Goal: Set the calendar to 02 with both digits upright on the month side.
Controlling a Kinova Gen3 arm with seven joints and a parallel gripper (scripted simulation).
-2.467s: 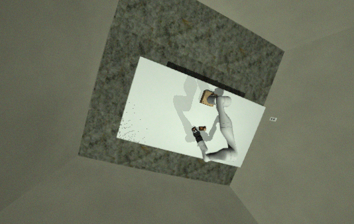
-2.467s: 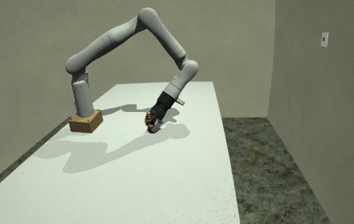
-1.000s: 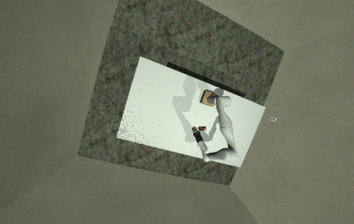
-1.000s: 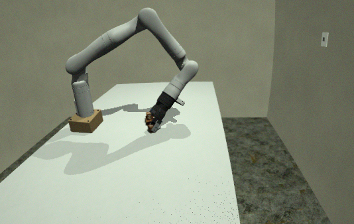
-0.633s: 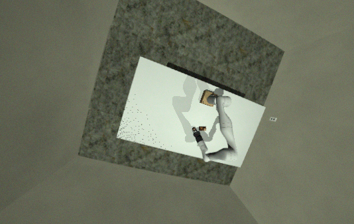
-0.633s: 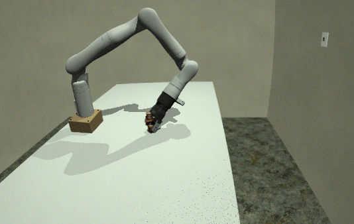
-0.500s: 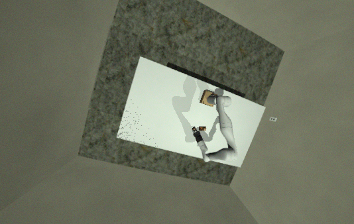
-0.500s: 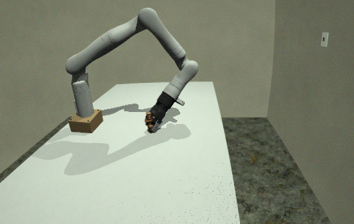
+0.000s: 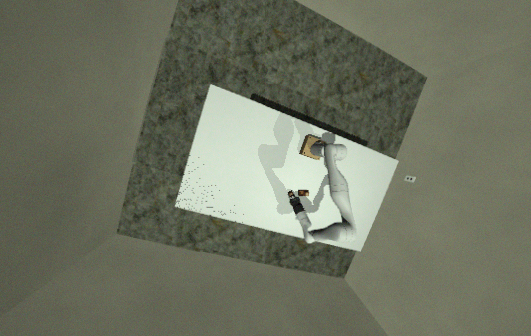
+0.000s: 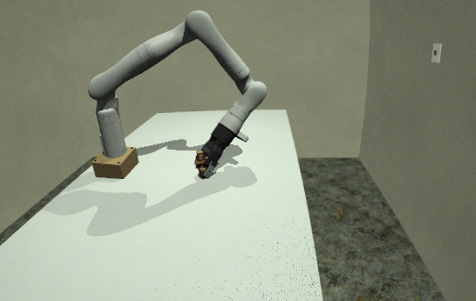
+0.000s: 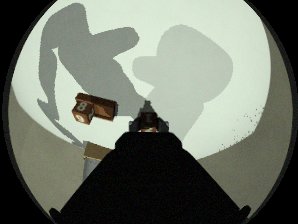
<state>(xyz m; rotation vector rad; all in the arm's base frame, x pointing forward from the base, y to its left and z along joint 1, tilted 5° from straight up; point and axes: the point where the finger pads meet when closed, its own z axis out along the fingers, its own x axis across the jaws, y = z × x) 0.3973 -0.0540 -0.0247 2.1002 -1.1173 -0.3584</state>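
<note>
Now: hand 40 mm past the brown tray, 100 mm to the right of it and 10 mm above it. From my hand the other things lie so: brown calendar cube: 10 mm behind, 10 mm below.
</note>
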